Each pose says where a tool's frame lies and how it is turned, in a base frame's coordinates. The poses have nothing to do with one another.
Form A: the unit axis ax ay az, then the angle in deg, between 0 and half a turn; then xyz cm.
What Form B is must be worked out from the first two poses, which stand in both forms.
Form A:
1: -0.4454 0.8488 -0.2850 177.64 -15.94 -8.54 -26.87
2: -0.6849 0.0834 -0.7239 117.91 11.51 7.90 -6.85
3: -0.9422 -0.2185 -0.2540 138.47 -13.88 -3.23 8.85
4: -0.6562 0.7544 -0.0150 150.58 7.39 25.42 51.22
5: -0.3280 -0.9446 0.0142 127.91 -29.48 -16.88 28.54
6: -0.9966 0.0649 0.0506 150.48 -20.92 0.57 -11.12
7: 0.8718 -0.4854 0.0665 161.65 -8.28 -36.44 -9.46
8: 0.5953 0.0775 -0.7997 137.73 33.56 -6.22 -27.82
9: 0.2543 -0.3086 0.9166 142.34 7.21 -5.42 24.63
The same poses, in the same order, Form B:
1: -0.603 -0.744 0.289 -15.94; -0.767 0.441 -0.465 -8.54; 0.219 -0.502 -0.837 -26.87; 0 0 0 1
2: 0.221 0.556 0.802 11.51; -0.724 -0.458 0.517 7.90; 0.654 -0.694 0.301 -6.85; 0 0 0 1
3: 0.804 0.528 0.274 -13.88; 0.192 -0.665 0.722 -3.23; 0.563 -0.528 -0.636 8.85; 0 0 0 1
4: -0.065 -0.919 0.389 7.39; -0.934 0.194 0.301 25.42; -0.352 -0.344 -0.871 51.22; 0 0 0 1
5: -0.441 0.489 -0.753 -29.48; 0.511 0.826 0.237 -16.88; 0.738 -0.280 -0.614 28.54; 0 0 0 1
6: 0.987 -0.146 -0.062 -20.92; -0.096 -0.862 0.497 0.57; -0.126 -0.485 -0.865 -11.12; 0 0 0 1
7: 0.532 -0.846 -0.040 -8.28; -0.804 -0.490 -0.337 -36.44; 0.266 0.212 -0.941 -9.46; 0 0 0 1
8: -0.123 0.618 -0.776 33.56; -0.458 -0.730 -0.508 -6.22; -0.881 0.293 0.373 -27.82; 0 0 0 1
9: -0.676 -0.701 0.229 7.21; 0.419 -0.621 -0.662 -5.42; 0.606 -0.351 0.714 24.63; 0 0 0 1
